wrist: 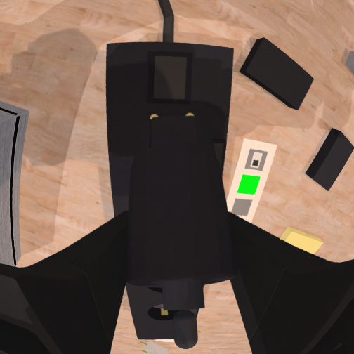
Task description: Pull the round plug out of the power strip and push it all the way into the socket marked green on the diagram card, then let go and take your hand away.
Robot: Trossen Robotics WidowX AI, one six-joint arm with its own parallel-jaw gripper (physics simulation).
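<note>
My gripper [176, 220] is shut on the large black plug [177, 200], with a dark finger on each side. Two brass pins [154, 116] [190, 115] show at the plug's upper end. The plug lies over the middle of the black power strip [120, 90] in the view and hides much of it, including any socket beneath. A round socket [159, 313] with a brass contact shows at the strip's lower end, partly covered by the plug's rear. The pale diagram card [270, 156] lies right of the strip, with a socket drawing, a green square [248, 184] and a grey square below.
A rectangular switch or panel [170, 77] and a cord [169, 27] are at the strip's upper end. Two black blocks [277, 73] [330, 160] and a yellow block [302, 240] lie at right. A grey ridged object [7, 190] stands at left. A small pale plug [156, 348] shows at bottom.
</note>
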